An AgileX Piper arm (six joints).
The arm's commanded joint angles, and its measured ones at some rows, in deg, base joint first. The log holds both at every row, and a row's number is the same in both.
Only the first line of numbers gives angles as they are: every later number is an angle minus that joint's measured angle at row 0.
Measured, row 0: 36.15, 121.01, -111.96, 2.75, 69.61, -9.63
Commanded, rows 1 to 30: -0.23, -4.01, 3.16, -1.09, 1.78, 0.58; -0.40, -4.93, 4.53, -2.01, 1.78, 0.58; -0.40, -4.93, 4.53, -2.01, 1.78, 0.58; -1.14, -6.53, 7.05, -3.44, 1.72, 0.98; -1.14, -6.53, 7.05, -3.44, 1.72, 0.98; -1.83, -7.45, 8.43, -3.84, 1.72, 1.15; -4.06, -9.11, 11.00, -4.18, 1.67, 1.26; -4.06, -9.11, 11.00, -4.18, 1.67, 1.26; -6.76, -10.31, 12.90, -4.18, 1.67, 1.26; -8.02, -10.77, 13.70, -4.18, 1.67, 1.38; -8.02, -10.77, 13.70, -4.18, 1.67, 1.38; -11.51, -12.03, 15.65, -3.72, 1.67, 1.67; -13.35, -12.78, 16.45, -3.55, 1.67, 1.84; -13.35, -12.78, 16.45, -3.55, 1.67, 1.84; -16.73, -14.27, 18.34, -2.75, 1.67, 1.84; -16.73, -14.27, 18.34, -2.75, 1.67, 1.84; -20.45, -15.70, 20.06, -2.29, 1.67, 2.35; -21.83, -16.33, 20.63, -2.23, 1.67, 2.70; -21.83, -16.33, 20.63, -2.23, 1.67, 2.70; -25.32, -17.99, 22.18, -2.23, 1.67, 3.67; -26.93, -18.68, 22.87, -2.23, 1.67, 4.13; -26.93, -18.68, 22.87, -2.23, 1.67, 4.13; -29.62, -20.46, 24.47, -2.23, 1.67, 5.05; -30.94, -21.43, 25.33, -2.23, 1.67, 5.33; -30.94, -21.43, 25.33, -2.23, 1.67, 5.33; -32.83, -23.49, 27.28, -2.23, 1.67, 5.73; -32.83, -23.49, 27.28, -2.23, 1.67, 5.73; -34.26, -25.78, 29.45, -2.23, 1.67, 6.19; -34.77, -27.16, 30.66, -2.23, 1.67, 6.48; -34.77, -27.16, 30.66, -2.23, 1.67, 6.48
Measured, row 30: -33.11, -23.89, 27.79, -2.75, 0.00, 5.39
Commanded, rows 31 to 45: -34.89, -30.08, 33.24, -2.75, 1.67, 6.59; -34.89, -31.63, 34.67, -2.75, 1.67, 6.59; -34.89, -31.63, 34.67, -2.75, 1.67, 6.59; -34.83, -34.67, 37.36, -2.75, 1.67, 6.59; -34.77, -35.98, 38.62, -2.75, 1.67, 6.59; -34.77, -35.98, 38.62, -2.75, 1.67, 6.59; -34.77, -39.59, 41.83, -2.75, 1.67, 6.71; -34.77, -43.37, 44.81, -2.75, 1.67, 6.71; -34.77, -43.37, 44.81, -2.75, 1.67, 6.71; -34.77, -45.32, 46.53, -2.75, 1.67, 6.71; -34.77, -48.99, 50.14, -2.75, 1.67, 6.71; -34.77, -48.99, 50.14, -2.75, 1.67, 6.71; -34.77, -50.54, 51.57, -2.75, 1.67, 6.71; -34.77, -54.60, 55.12, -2.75, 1.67, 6.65; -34.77, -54.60, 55.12, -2.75, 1.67, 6.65
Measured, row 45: -34.66, -49.68, 50.60, -2.75, 0.06, 6.25
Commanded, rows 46 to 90: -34.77, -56.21, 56.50, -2.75, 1.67, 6.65; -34.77, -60.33, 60.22, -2.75, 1.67, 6.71; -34.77, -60.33, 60.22, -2.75, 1.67, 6.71; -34.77, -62.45, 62.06, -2.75, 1.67, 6.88; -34.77, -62.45, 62.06, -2.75, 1.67, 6.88; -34.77, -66.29, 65.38, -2.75, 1.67, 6.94; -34.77, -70.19, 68.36, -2.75, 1.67, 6.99; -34.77, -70.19, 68.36, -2.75, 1.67, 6.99; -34.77, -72.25, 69.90, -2.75, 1.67, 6.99; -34.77, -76.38, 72.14, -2.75, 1.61, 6.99; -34.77, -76.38, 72.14, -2.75, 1.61, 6.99; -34.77, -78.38, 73.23, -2.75, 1.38, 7.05; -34.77, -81.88, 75.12, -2.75, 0.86, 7.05; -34.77, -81.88, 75.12, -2.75, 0.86, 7.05; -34.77, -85.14, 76.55, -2.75, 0.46, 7.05; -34.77, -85.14, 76.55, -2.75, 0.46, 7.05; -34.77, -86.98, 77.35, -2.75, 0.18, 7.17; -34.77, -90.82, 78.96, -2.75, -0.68, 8.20; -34.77, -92.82, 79.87, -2.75, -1.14, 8.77; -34.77, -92.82, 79.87, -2.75, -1.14, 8.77; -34.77, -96.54, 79.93, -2.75, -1.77, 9.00; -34.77, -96.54, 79.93, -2.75, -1.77, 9.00; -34.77, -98.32, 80.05, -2.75, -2.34, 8.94; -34.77, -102.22, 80.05, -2.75, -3.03, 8.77; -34.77, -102.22, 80.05, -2.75, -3.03, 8.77; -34.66, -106.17, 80.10, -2.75, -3.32, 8.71; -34.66, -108.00, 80.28, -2.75, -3.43, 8.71; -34.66, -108.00, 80.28, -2.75, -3.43, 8.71; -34.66, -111.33, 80.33, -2.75, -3.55, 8.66; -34.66, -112.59, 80.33, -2.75, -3.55, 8.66; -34.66, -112.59, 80.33, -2.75, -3.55, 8.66; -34.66, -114.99, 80.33, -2.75, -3.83, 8.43; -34.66, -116.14, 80.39, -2.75, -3.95, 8.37; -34.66, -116.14, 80.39, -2.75, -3.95, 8.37; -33.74, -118.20, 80.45, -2.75, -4.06, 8.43; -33.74, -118.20, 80.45, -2.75, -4.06, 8.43; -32.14, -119.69, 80.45, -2.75, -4.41, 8.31; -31.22, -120.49, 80.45, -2.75, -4.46, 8.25; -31.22, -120.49, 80.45, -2.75, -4.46, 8.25; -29.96, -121.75, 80.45, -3.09, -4.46, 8.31; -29.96, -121.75, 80.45, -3.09, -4.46, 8.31; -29.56, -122.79, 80.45, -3.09, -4.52, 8.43; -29.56, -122.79, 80.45, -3.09, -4.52, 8.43; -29.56, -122.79, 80.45, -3.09, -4.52, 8.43; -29.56, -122.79, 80.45, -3.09, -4.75, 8.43
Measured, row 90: -29.79, -121.30, 80.16, -2.75, -3.95, 8.60
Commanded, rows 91 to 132: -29.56, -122.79, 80.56, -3.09, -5.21, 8.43; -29.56, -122.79, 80.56, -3.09, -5.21, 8.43; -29.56, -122.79, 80.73, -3.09, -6.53, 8.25; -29.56, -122.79, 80.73, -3.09, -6.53, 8.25; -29.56, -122.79, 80.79, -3.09, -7.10, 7.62; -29.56, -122.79, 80.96, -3.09, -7.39, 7.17; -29.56, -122.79, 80.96, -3.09, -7.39, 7.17; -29.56, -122.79, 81.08, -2.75, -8.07, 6.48; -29.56, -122.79, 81.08, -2.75, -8.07, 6.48; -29.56, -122.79, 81.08, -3.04, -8.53, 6.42; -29.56, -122.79, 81.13, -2.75, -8.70, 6.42; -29.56, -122.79, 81.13, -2.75, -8.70, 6.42; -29.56, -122.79, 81.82, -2.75, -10.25, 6.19; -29.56, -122.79, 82.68, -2.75, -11.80, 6.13; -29.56, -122.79, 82.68, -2.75, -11.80, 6.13; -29.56, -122.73, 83.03, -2.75, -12.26, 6.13; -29.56, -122.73, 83.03, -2.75, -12.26, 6.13; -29.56, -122.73, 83.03, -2.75, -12.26, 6.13; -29.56, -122.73, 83.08, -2.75, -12.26, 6.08; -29.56, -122.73, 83.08, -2.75, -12.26, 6.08; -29.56, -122.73, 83.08, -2.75, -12.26, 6.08; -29.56, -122.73, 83.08, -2.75, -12.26, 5.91; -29.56, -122.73, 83.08, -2.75, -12.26, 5.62; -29.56, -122.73, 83.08, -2.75, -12.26, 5.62; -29.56, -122.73, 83.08, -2.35, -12.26, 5.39; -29.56, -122.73, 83.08, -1.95, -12.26, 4.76; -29.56, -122.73, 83.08, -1.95, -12.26, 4.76; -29.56, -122.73, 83.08, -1.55, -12.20, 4.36; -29.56, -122.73, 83.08, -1.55, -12.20, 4.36; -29.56, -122.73, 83.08, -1.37, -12.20, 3.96; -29.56, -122.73, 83.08, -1.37, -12.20, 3.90; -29.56, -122.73, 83.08, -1.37, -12.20, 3.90; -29.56, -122.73, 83.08, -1.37, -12.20, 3.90; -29.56, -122.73, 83.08, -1.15, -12.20, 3.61; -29.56, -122.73, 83.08, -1.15, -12.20, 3.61; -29.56, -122.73, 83.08, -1.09, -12.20, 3.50; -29.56, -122.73, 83.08, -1.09, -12.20, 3.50; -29.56, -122.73, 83.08, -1.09, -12.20, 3.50; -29.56, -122.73, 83.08, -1.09, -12.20, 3.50; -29.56, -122.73, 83.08, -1.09, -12.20, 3.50; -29.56, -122.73, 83.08, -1.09, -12.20, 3.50; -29.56, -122.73, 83.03, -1.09, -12.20, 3.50
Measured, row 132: -29.56, -121.30, 83.08, -1.32, -11.57, 4.30
